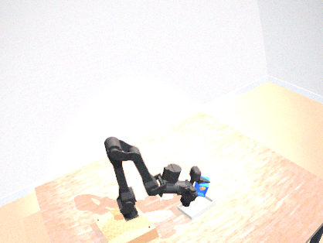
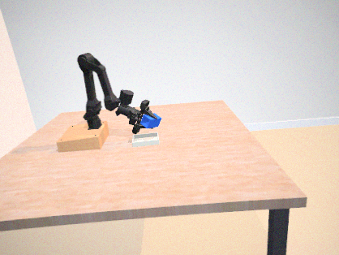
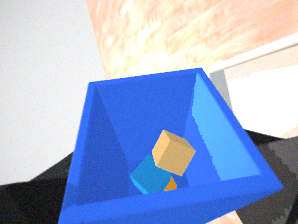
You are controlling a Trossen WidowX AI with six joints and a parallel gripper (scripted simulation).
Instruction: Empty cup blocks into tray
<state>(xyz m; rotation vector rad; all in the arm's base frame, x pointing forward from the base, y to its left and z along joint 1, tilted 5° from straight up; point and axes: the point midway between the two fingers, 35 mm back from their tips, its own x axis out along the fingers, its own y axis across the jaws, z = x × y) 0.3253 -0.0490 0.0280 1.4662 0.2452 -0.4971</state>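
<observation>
Now: the orange block 10 mm behind my gripper tip and 40 mm to the left of it. From my gripper tip the other things lie so: yellow block 20 mm behind, 10 mm to the left; then blue cup 10 mm behind, 30 mm to the left, 10 mm above; then cyan block 20 mm behind, 30 mm to the left, 10 mm above.
</observation>
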